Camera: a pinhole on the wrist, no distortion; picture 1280 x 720 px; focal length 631.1 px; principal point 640.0 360.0 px. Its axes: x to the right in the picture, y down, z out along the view. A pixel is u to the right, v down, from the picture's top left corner.
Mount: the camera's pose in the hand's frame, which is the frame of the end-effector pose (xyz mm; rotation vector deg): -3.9 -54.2 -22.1 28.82 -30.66 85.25
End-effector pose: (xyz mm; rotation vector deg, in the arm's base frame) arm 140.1 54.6 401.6 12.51 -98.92 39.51
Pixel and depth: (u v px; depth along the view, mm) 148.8 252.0 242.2
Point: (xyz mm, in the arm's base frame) 261.9 -252.9 538.7
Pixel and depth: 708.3 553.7 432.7
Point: 34.0 -393.9 314.6
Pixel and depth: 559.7 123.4 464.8
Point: 33.3 -398.5 641.0
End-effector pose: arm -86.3 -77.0 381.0 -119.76 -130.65 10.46
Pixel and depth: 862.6 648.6 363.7
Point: -279.9 -288.1 71.2
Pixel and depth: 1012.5 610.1 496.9
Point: -252.0 -327.9 -137.5
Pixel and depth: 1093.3 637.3 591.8
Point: -217.2 -396.6 -293.8
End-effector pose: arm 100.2 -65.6 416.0 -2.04 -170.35 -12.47
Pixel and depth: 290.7 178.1 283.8
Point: 3.2 -400.3 273.6
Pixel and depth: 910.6 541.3 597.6
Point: 182.7 -193.8 -235.0
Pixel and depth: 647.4 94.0 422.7
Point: -122.0 -329.3 88.9
